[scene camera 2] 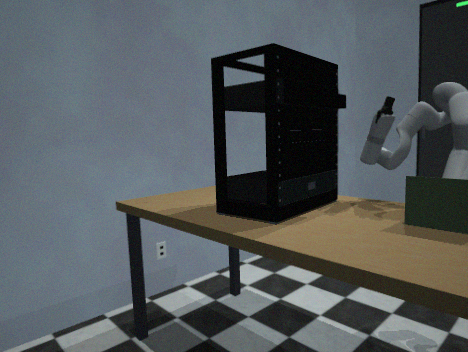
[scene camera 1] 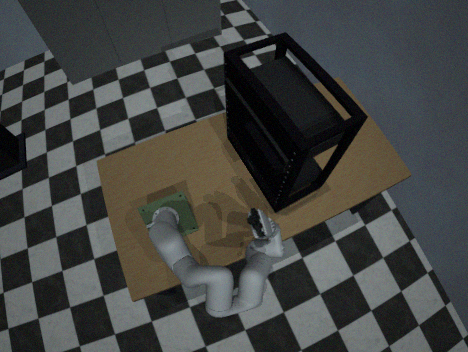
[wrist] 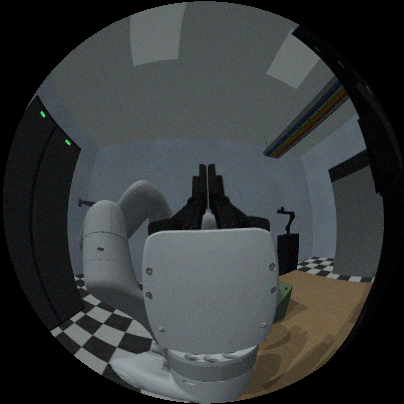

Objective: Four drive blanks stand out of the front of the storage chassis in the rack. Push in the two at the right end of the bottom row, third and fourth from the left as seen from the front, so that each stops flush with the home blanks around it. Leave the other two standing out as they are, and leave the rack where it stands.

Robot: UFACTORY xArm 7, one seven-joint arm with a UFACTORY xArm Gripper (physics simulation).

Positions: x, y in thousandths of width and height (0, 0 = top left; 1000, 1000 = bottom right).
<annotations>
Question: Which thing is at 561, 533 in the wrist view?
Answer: My gripper.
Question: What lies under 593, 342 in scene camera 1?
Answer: A black rack.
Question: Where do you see a black rack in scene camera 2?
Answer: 642, 277
</annotations>
